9 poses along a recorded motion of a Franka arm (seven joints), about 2.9 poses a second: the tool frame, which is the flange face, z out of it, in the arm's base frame.
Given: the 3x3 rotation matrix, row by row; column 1 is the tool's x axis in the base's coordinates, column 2 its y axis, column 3 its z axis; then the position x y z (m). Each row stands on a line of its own.
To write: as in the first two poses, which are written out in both.
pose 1, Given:
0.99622 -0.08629 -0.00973
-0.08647 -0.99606 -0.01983
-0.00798 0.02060 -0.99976
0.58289 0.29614 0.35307
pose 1, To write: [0.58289 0.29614 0.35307 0.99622 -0.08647 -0.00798 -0.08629 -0.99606 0.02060]
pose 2, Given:
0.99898 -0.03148 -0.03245
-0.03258 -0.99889 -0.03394
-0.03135 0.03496 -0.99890
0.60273 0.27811 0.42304
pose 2, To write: [0.60273 0.27811 0.42304 0.99898 -0.03258 -0.03135 -0.03148 -0.99889 0.03496]
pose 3, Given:
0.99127 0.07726 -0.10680
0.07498 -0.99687 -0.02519
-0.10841 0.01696 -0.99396
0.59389 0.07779 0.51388
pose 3, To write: [0.59389 0.07779 0.51388 0.99127 0.07498 -0.10841 0.07726 -0.99687 0.01696]
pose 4, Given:
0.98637 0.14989 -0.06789
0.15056 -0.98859 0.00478
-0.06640 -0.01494 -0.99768
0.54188 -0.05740 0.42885
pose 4, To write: [0.54188 -0.05740 0.42885 0.98637 0.15056 -0.06640 0.14989 -0.98859 -0.01494]
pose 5, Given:
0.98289 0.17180 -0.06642
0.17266 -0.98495 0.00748
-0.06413 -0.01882 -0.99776
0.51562 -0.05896 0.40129
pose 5, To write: [0.51562 -0.05896 0.40129 0.98289 0.17266 -0.06413 0.17180 -0.98495 -0.01882]
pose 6, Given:
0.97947 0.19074 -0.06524
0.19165 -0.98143 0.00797
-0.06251 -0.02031 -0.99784
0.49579 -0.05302 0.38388
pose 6, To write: [0.49579 -0.05302 0.38388 0.97947 0.19165 -0.06251 0.19074 -0.98143 -0.02031]
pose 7, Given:
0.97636 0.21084 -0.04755
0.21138 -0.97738 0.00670
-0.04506 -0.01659 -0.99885
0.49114 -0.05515 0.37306
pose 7, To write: [0.49114 -0.05515 0.37306 0.97636 0.21138 -0.04506 0.21084 -0.97738 -0.01659]
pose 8, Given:
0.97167 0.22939 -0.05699
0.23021 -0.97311 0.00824
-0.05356 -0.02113 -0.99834
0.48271 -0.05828 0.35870
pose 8, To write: [0.48271 -0.05828 0.35870 0.97167 0.23021 -0.05356 0.22939 -0.97311 -0.02113]
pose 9, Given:
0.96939 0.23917 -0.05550
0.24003 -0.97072 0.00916
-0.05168 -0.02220 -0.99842
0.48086 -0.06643 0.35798
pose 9, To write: [0.48086 -0.06643 0.35798 0.96939 0.24003 -0.05168 0.23917 -0.97072 -0.02220]
